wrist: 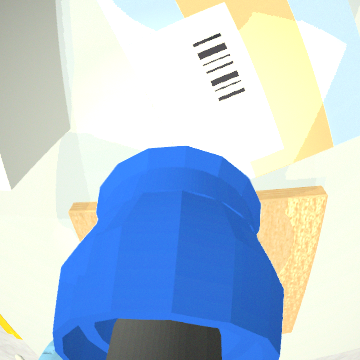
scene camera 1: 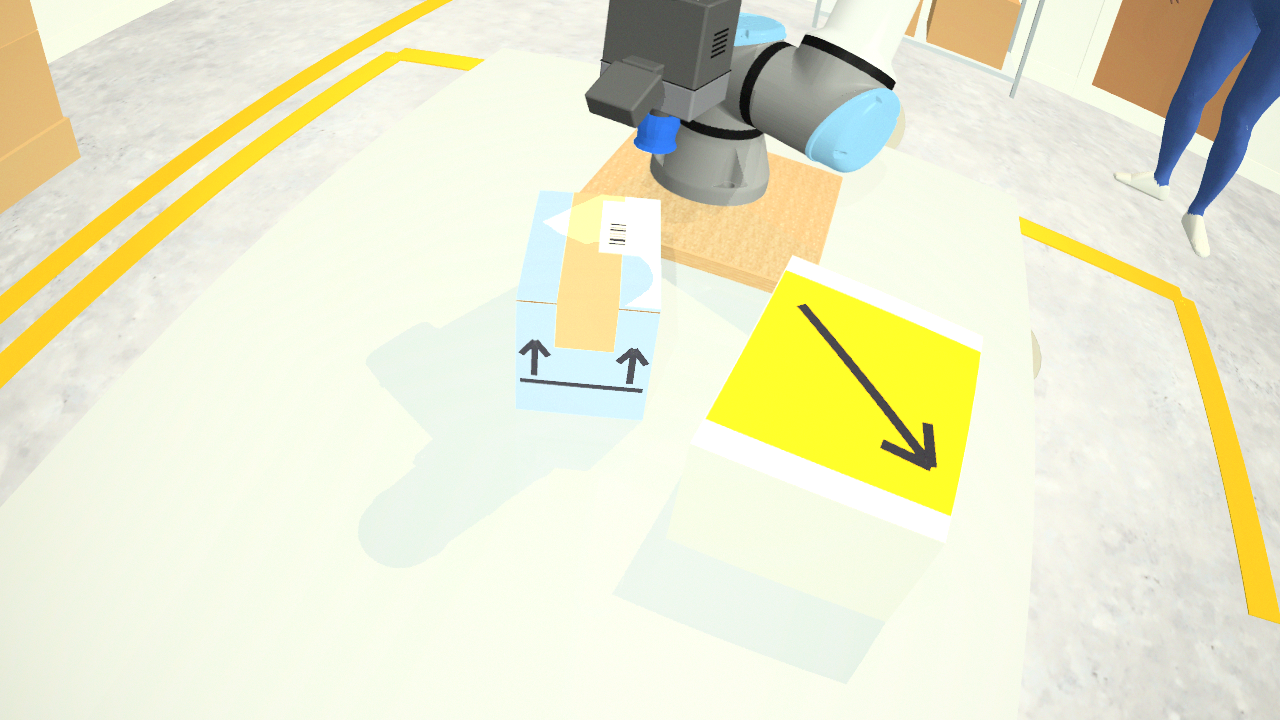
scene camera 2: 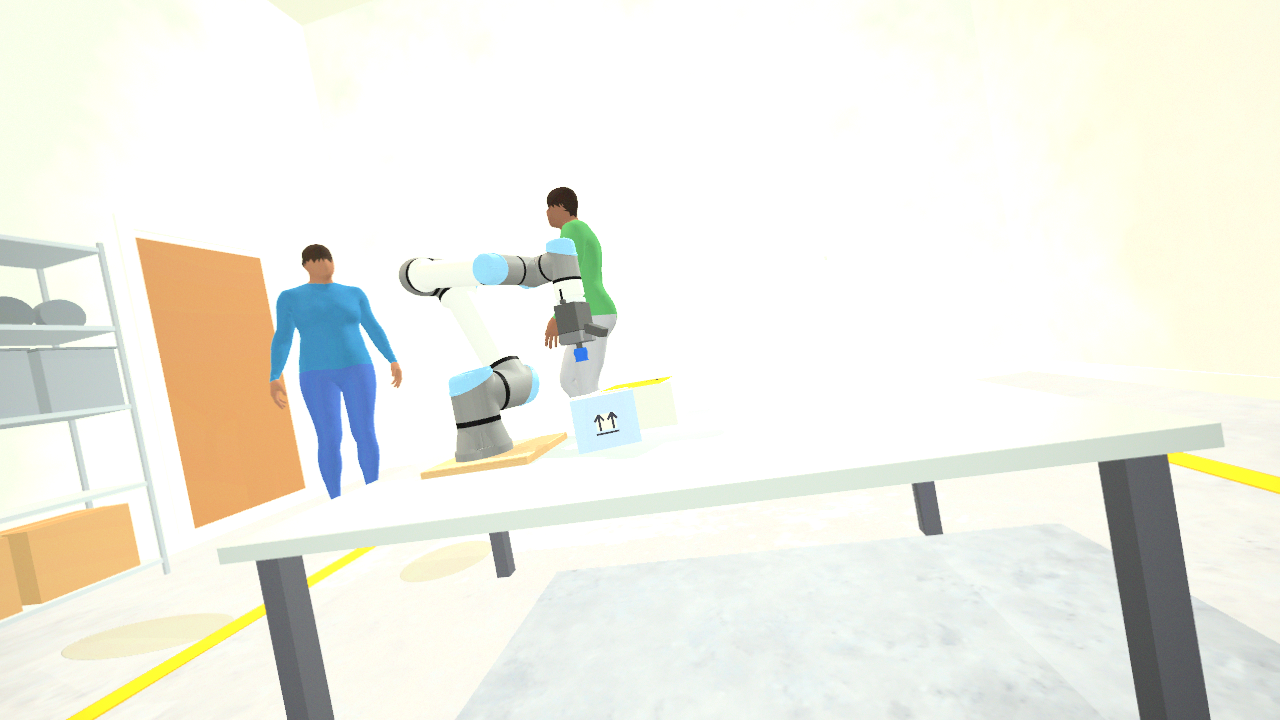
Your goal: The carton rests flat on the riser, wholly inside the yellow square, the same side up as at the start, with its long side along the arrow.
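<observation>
The light blue carton (scene camera 1: 581, 371) (scene camera 2: 586, 413) (wrist: 270, 75) stands upright on the table, left of the riser in scene camera 1. Tan tape runs along its top, beside a white barcode label; two arrows on its front face point up. The white riser (scene camera 1: 805, 528) (scene camera 2: 657, 404) (wrist: 30, 75) bears the yellow square (scene camera 1: 787, 394) with a dark arrow (scene camera 1: 865, 385) running diagonally across it. My blue suction cup (scene camera 1: 657, 141) (scene camera 2: 580, 355) (wrist: 180, 170) is off and holds nothing. It hangs above the carton's height, apart from it, near its robot-base end. The cup hides part of the wrist view.
The robot base stands on a wooden board (scene camera 1: 751, 241) (scene camera 2: 528, 454) (wrist: 310, 220) behind the carton and riser. The table (scene camera 1: 268, 608) (scene camera 2: 805, 479) carries them all. Two people (scene camera 2: 331, 331) (scene camera 2: 586, 268) stand beyond the table. A shelf unit (scene camera 2: 114, 335) is at the far left in scene camera 2.
</observation>
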